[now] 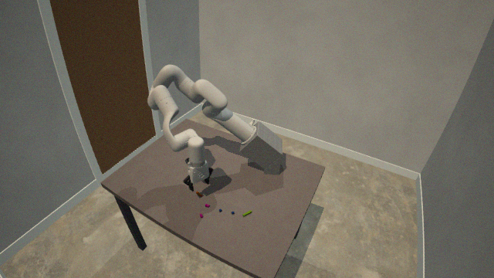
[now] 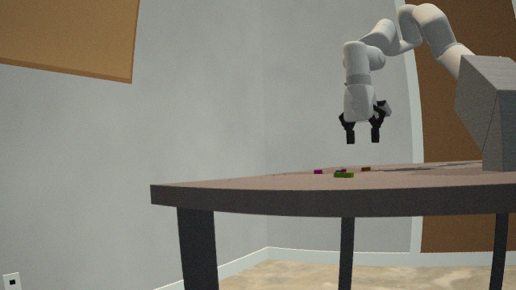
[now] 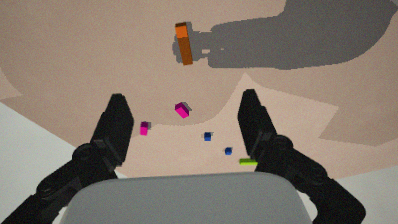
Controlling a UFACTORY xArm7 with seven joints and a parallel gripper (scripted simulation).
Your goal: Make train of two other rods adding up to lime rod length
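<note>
Right now my hand is 1 cm to the left of the orange rod and 8 cm above it. From my hand the other things lie so: lime rod 2 cm behind, 27 cm to the left, 8 cm below.
</note>
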